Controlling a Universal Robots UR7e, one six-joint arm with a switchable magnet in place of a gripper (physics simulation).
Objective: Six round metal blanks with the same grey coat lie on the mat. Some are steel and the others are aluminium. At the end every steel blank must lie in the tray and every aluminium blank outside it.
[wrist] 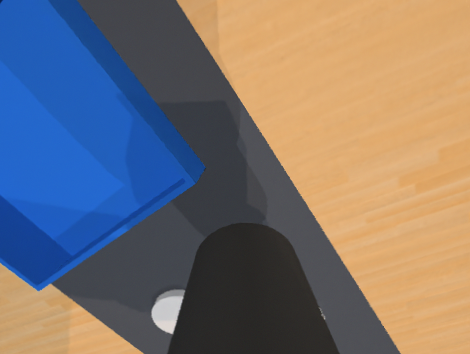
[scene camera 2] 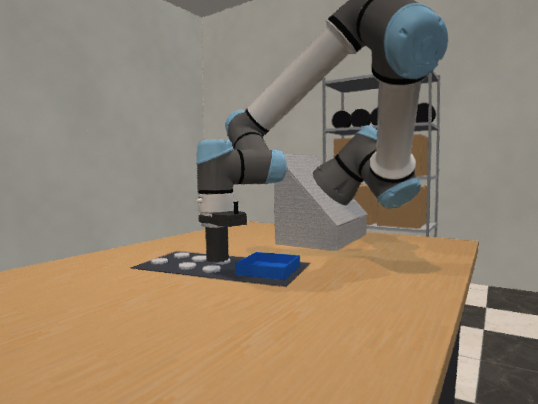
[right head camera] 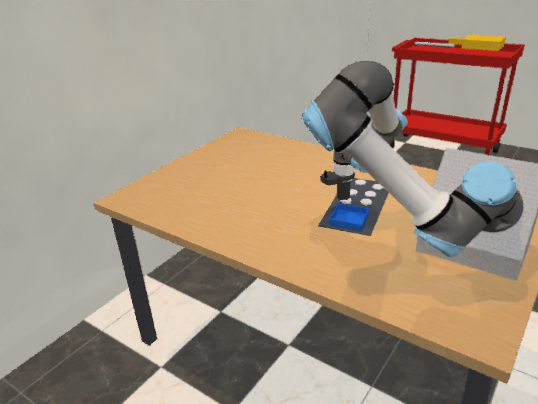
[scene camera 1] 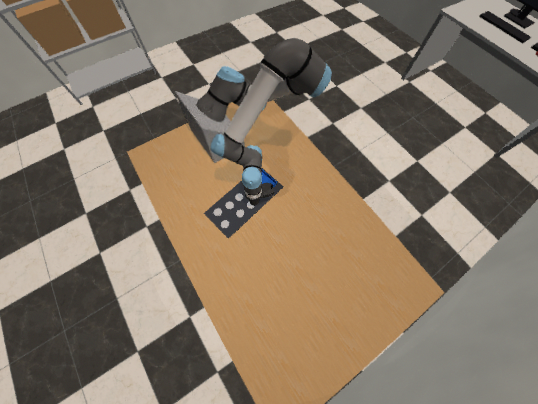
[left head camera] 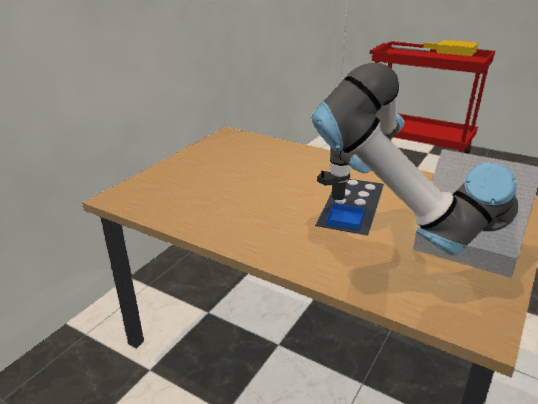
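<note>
Several light grey blanks [left head camera: 369,187] [right head camera: 377,187] [scene camera 1: 225,223] [scene camera 2: 159,261] [wrist: 167,312] lie flat in two rows on the dark mat [left head camera: 371,210] [right head camera: 374,210] [scene camera 1: 232,231] [scene camera 2: 222,275] [wrist: 285,200]. All look alike. The blue tray [left head camera: 340,224] [right head camera: 344,224] [scene camera 1: 269,178] [scene camera 2: 252,271] [wrist: 172,145] stands at one end of the mat; no blank shows inside. My black magnet [left head camera: 339,198] [right head camera: 343,198] [scene camera 1: 254,202] [scene camera 2: 217,257] [wrist: 245,235] is upright, low over the tray-end blank [left head camera: 340,201] [scene camera 2: 211,269] of the row farther from the base, seemingly a little above it, holding nothing. It hides that blank in the wrist view.
The grey sloped base block [left head camera: 465,260] [right head camera: 467,260] [scene camera 2: 300,215] stands on the wooden table [left head camera: 200,200] [right head camera: 210,200] [scene camera 1: 300,300] [scene camera 2: 200,340]. A red cart [left head camera: 430,59] [right head camera: 455,54] stands behind. A shelf unit [scene camera 2: 432,150] and a white desk [scene camera 1: 480,30] stand away from the table.
</note>
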